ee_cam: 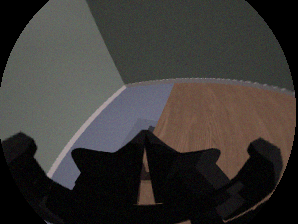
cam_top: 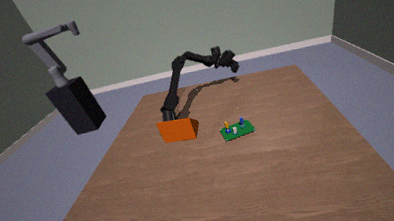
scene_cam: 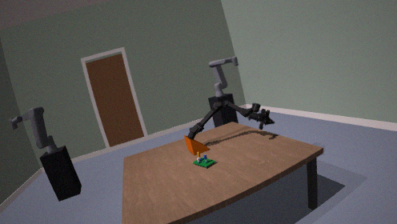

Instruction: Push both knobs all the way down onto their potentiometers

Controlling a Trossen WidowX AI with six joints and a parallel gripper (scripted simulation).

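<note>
My gripper tip is now 13 cm past the blue knob, 60 cm to the left of it and 7 cm above it.
</note>
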